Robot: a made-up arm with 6 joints. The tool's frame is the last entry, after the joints.
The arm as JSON. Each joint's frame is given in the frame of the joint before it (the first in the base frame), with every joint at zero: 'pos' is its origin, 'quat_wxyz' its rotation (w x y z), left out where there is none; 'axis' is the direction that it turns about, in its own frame. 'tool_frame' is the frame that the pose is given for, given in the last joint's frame.
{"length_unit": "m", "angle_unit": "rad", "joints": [
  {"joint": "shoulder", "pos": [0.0, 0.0, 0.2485], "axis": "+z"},
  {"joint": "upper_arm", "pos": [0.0, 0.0, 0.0], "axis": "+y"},
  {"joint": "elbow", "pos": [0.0, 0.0, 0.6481], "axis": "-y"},
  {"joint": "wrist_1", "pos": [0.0, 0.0, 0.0], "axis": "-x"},
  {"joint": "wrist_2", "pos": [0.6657, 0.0, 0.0], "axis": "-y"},
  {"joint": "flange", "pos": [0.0, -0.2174, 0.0], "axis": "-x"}
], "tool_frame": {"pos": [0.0, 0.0, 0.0]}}
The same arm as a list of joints. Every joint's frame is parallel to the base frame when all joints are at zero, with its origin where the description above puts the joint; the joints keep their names.
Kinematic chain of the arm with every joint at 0, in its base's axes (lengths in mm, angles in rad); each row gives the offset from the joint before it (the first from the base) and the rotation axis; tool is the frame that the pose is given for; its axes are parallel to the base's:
shoulder: xyz 0.0 0.0 248.5 axis +z
upper_arm: xyz 0.0 0.0 0.0 axis +y
elbow: xyz 0.0 0.0 648.1 axis -y
wrist_1: xyz 0.0 0.0 0.0 axis -x
wrist_2: xyz 665.7 0.0 0.0 axis -y
flange: xyz 0.0 -217.4 0.0 axis -x
tool: xyz 0.0 0.0 0.0

